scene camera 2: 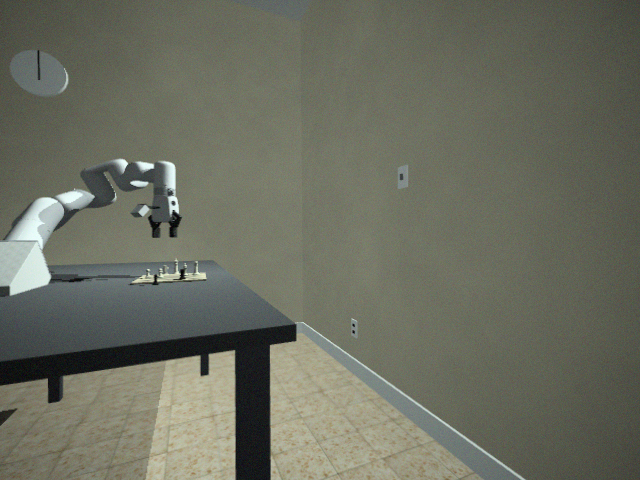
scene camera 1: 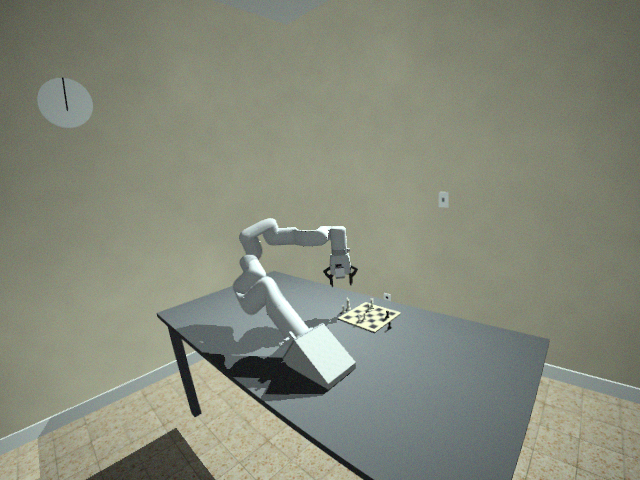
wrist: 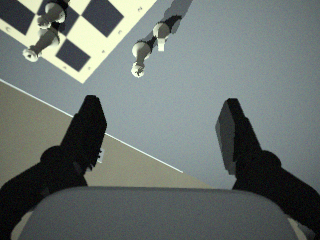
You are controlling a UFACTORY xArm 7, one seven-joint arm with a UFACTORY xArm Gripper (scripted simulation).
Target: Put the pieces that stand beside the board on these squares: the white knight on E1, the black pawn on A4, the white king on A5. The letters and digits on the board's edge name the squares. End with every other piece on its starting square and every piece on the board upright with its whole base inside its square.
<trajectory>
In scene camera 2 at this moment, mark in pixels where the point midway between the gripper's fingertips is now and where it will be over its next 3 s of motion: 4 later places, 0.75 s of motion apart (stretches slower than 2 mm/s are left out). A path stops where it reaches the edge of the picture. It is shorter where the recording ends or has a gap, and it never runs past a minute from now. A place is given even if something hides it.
My gripper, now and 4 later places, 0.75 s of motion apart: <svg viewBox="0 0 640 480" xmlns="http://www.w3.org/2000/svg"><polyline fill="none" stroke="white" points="164,237 164,246 165,250 165,255 164,262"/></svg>
</trajectory>
